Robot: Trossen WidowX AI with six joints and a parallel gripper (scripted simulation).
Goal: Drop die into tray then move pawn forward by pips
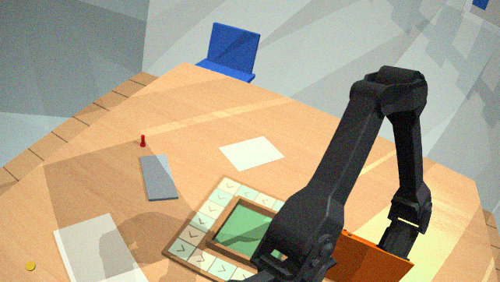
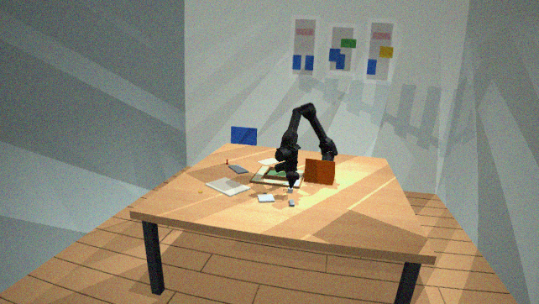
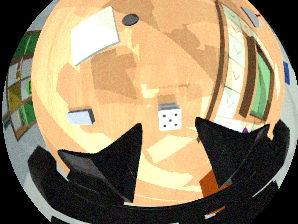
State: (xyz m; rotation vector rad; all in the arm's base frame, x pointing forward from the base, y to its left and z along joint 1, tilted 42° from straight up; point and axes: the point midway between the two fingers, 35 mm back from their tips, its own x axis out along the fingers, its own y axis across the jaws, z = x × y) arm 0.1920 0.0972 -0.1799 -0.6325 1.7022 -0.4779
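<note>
Now: gripper tip 20 mm above the white die. Round my gripper tip: white pad: 110 mm ahead, 110 mm to the left, 30 mm below; green dice tray: 80 mm ahead, 220 mm to the right, 30 mm below; purple pawn: 30 mm behind, 180 mm to the right, 10 mm below.
</note>
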